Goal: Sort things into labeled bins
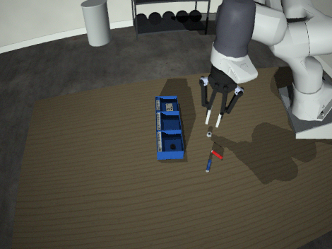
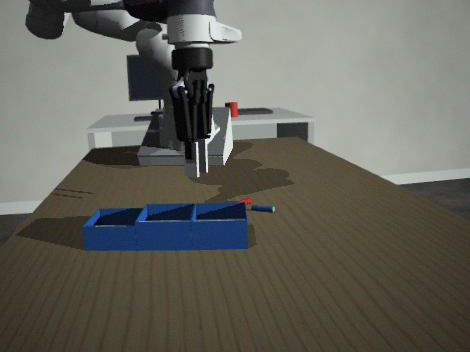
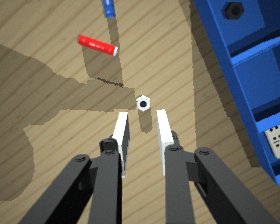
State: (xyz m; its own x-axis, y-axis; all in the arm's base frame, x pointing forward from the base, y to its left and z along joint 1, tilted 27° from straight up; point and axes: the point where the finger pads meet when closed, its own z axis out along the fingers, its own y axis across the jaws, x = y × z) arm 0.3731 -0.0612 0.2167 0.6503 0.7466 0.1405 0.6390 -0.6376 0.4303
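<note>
My gripper is now 100 mm above the white nut. From my hand the other things lie so: dark nut: 140 mm ahead, 90 mm below; red marker: 100 mm below, 80 mm to the left, 20 mm ahead; blue cylinder: 110 mm to the left, 100 mm below, 70 mm ahead.
</note>
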